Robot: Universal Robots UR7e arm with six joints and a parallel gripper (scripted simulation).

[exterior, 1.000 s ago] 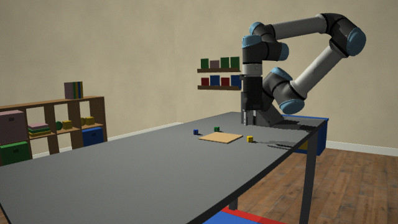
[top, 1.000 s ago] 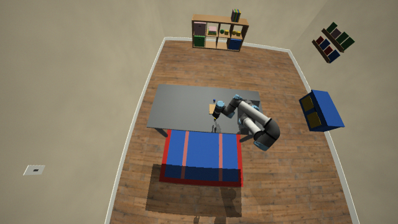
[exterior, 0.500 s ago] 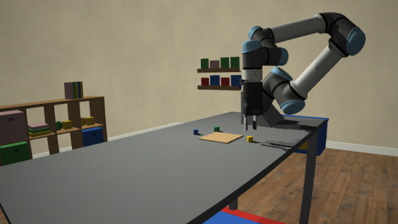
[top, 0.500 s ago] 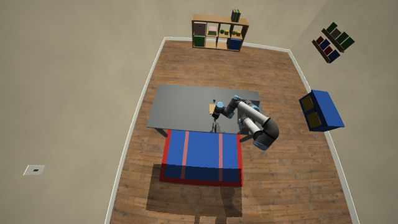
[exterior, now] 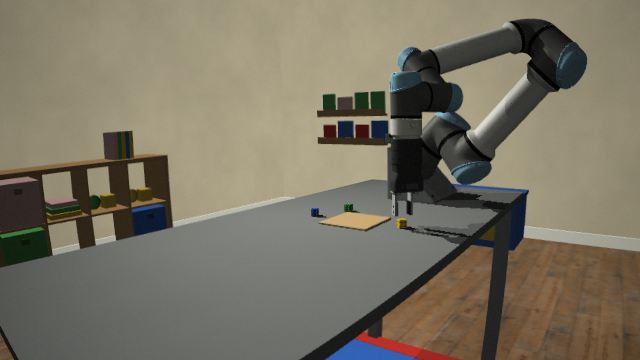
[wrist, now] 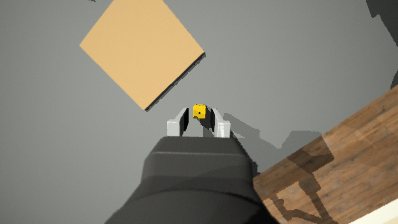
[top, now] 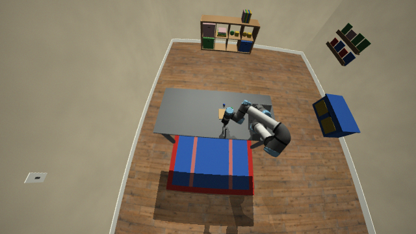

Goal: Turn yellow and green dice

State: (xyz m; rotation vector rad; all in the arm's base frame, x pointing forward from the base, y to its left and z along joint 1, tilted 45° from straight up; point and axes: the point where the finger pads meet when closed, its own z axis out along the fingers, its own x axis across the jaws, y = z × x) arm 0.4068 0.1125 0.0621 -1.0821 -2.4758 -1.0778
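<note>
My gripper is now 40 mm above the yellow die. Also, from my hand: tan mat (140 mm to the right, 50 mm below); blue die (270 mm to the right, 40 mm below, 10 mm behind); green die (220 mm to the right, 110 mm behind, 40 mm below).
</note>
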